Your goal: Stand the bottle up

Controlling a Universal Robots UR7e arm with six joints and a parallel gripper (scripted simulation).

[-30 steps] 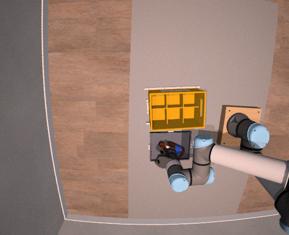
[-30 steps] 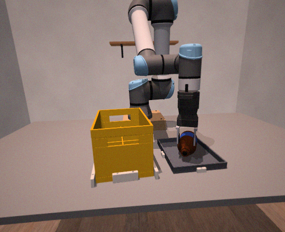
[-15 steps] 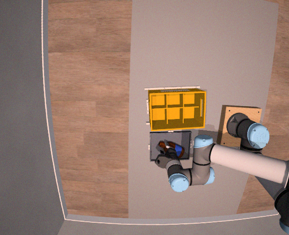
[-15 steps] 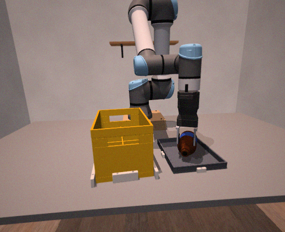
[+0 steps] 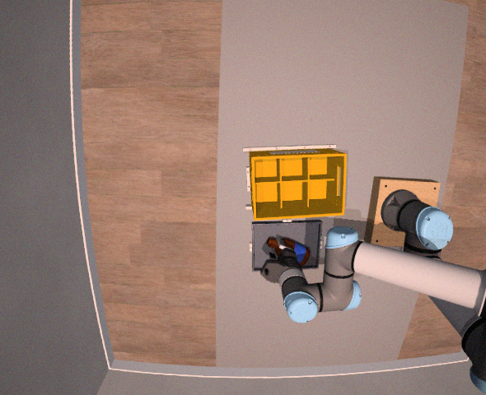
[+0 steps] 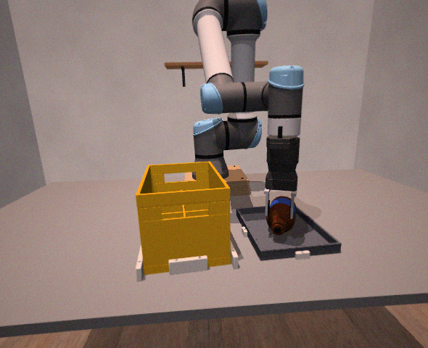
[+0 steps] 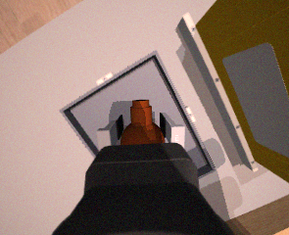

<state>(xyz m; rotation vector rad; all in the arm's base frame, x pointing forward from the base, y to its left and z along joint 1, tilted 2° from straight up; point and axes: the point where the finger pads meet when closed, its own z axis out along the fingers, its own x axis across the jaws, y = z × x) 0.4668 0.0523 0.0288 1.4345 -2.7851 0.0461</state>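
Right now my hand is 4 cm past the brown bottle, 3 cm to the right of it and 4 cm above it. Round my hand: yellow crate: 9 cm behind, 22 cm to the right; dark grey tray: 4 cm behind, 3 cm to the left, 7 cm below.
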